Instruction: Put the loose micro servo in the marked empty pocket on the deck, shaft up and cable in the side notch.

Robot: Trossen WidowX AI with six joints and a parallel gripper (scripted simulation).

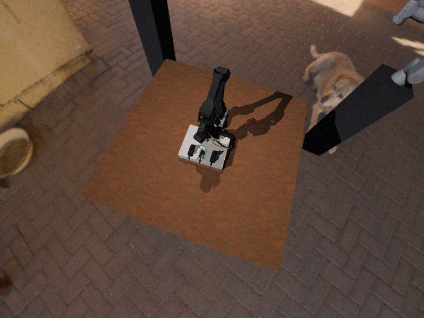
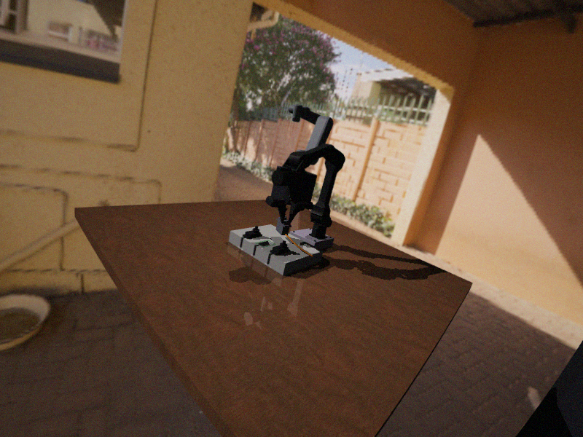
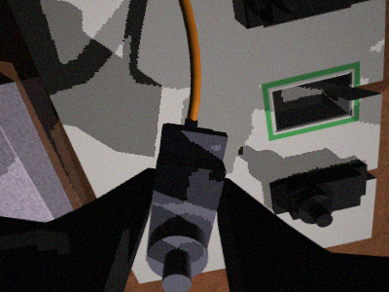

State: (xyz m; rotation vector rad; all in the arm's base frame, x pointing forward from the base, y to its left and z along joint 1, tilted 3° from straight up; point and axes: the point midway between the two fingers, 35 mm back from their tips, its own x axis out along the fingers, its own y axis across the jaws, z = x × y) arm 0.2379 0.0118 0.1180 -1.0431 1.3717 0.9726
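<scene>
My gripper tip is 1 cm past the grey deck and 10 cm above it.
</scene>
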